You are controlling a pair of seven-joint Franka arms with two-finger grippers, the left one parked.
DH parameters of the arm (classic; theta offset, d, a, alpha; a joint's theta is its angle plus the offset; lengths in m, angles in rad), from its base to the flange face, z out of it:
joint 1: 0 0.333 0 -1.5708
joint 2: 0 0 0 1.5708
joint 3: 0 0.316 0.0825 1.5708
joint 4: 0 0 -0.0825 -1.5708
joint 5: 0 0.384 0 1.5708
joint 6: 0 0 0.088 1.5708
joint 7: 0 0.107 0 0
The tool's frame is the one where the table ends.
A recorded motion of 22 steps. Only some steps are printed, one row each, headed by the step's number.
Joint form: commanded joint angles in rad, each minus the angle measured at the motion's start. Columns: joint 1, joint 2, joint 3, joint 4, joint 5, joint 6, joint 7.
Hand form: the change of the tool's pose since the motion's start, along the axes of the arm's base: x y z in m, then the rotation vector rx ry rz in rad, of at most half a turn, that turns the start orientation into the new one. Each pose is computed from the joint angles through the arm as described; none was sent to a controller.
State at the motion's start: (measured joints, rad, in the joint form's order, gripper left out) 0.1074 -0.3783 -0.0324 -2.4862 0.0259 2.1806 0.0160
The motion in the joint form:
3: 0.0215 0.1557 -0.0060 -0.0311 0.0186 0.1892 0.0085
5: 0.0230 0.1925 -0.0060 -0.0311 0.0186 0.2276 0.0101
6: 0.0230 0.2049 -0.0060 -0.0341 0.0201 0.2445 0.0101
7: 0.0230 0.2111 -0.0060 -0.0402 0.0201 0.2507 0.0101
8: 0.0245 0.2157 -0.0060 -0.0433 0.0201 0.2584 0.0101
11: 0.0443 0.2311 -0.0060 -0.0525 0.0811 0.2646 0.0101
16: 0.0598 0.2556 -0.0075 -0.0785 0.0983 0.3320 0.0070
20: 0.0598 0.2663 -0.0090 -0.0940 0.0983 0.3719 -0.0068
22: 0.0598 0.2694 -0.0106 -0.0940 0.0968 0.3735 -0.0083
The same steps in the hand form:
3: 0.0205 0.0084 -0.0644 0.0083 -0.0011 -0.0106
5: 0.0253 0.0093 -0.0773 0.0060 -0.0029 -0.0123
6: 0.0263 0.0093 -0.0826 0.0063 -0.0044 -0.0140
7: 0.0251 0.0092 -0.0874 0.0052 0.0017 -0.0142
8: 0.0249 0.0098 -0.0901 0.0048 0.0016 -0.0130
11: 0.0217 0.0185 -0.1003 0.0437 0.0247 -0.0376
16: 0.0189 0.0234 -0.1157 0.0506 0.0088 -0.0383
20: 0.0175 0.0218 -0.1230 0.0475 -0.0060 -0.0290
22: 0.0177 0.0211 -0.1242 0.0462 -0.0047 -0.0281

